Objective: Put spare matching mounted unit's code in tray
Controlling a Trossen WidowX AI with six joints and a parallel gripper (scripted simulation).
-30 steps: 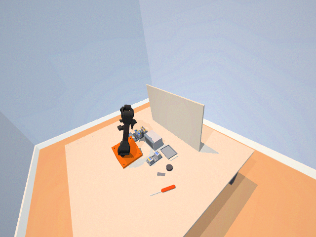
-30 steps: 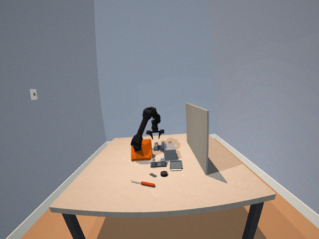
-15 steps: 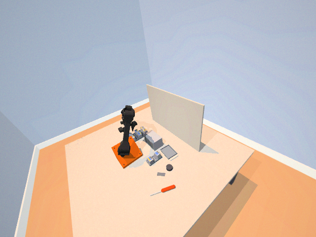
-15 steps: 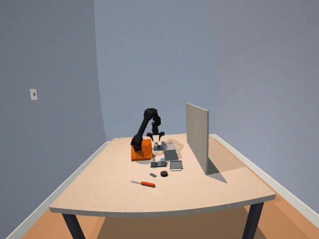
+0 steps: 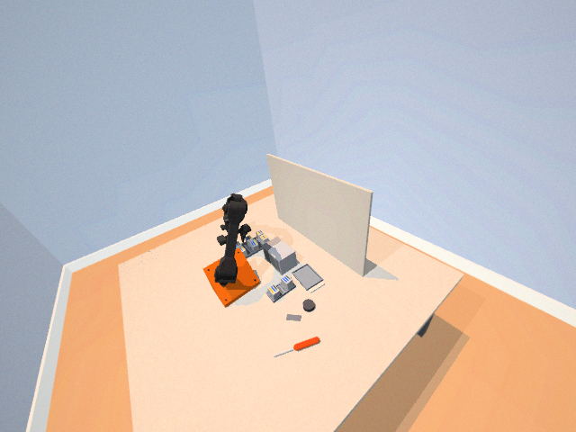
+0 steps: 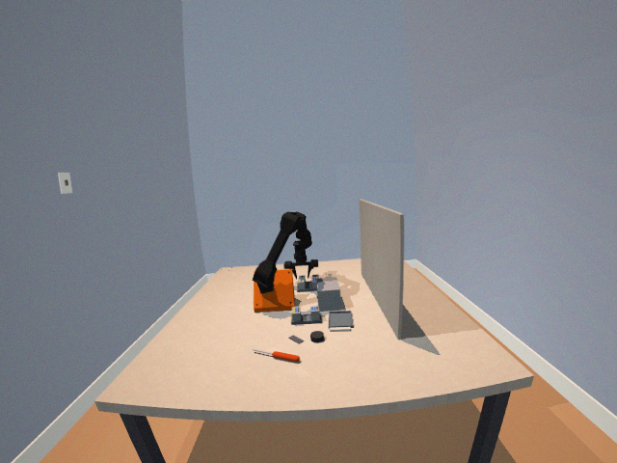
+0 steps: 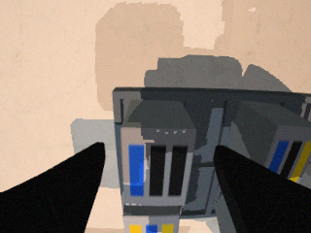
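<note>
The grey tray is 100 mm ahead of my gripper tip, 440 mm to the right of it and 40 mm below it. The rest, counted from my gripper tip: grey mounted unit (90 mm ahead, 250 mm to the right, 10 mm above); then black puck (20 mm behind, 550 mm to the right, 30 mm below); then beige board (320 mm ahead, 300 mm to the right, 180 mm above).
</note>
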